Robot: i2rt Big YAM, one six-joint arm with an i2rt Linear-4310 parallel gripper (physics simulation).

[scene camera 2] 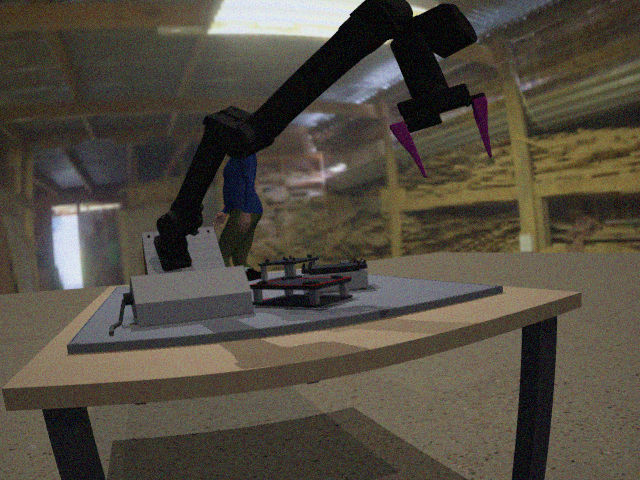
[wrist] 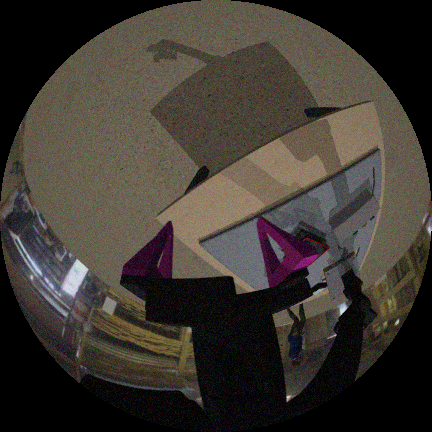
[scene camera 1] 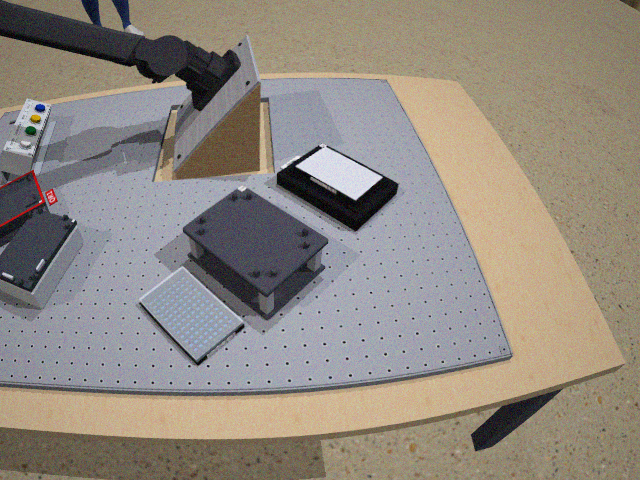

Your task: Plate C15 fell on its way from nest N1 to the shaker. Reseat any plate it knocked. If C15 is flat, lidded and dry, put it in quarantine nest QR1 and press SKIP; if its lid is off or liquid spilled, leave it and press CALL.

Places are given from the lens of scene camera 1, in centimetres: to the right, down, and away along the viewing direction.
white-topped plate [scene camera 1: 339, 176]: 3, -10, 75
button box [scene camera 1: 33, 134]: -61, -22, 77
The marked spots on the button box and the white-topped plate are 65 cm apart.
